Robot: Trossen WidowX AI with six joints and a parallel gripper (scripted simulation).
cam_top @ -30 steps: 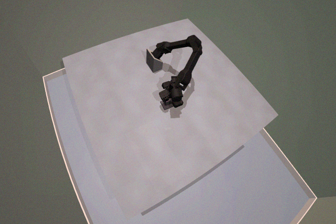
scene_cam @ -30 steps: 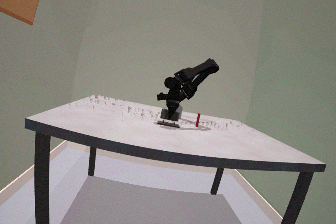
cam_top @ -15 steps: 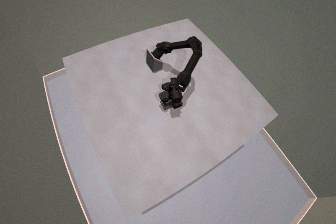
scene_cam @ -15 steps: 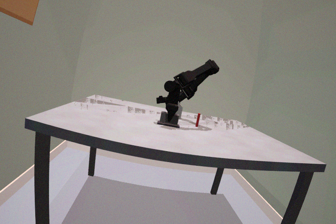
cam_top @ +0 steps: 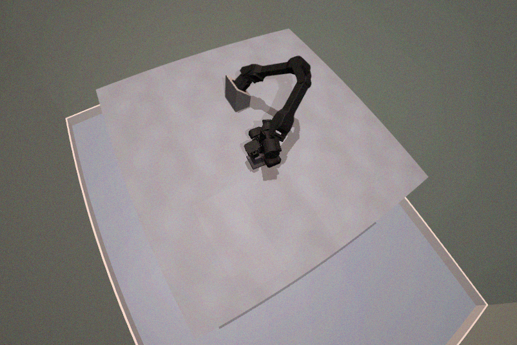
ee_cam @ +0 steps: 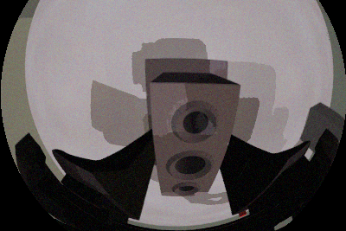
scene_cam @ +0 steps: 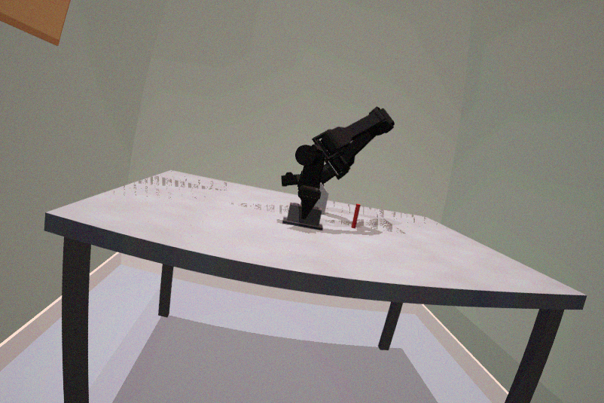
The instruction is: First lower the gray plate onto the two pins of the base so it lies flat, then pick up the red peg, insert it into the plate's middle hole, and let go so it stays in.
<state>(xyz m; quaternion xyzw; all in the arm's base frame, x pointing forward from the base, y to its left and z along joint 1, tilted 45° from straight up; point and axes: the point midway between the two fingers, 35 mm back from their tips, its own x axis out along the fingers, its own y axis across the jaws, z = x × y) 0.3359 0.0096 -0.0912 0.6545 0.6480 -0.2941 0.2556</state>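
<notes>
Now: gripper tip 1 cm above the dark base. From my gripper tip the other things lie so: red peg: 10 cm behind, 18 cm to the left, 2 cm above; then gray plate: 3 cm above.
</notes>
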